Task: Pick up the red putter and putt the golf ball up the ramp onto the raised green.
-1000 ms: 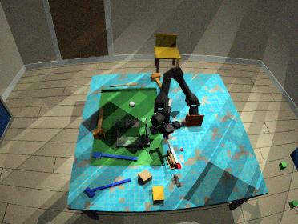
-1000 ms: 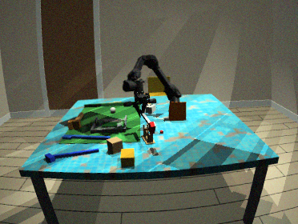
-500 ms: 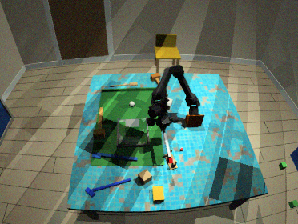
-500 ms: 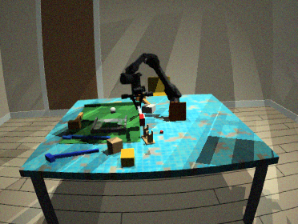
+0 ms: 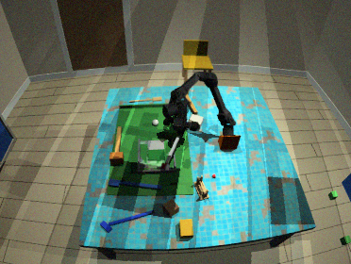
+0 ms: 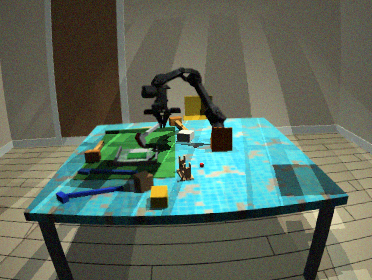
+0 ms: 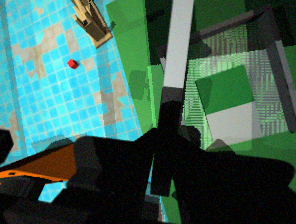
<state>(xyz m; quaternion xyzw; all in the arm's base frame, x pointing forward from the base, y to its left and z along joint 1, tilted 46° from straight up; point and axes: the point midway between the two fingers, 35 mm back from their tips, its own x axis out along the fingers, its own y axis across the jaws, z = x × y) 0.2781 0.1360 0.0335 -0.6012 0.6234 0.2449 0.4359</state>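
The red putter lies 11 cm to the left of my gripper tip, 3 cm ahead of it and 2 cm above it. From my gripper tip the other things lie so: green mat 19 cm ahead, 14 cm below, 5 cm to the right; then small red cube 20 cm behind, 17 cm to the left, 13 cm below; then white golf ball 22 cm to the right, 18 cm ahead, 12 cm below.
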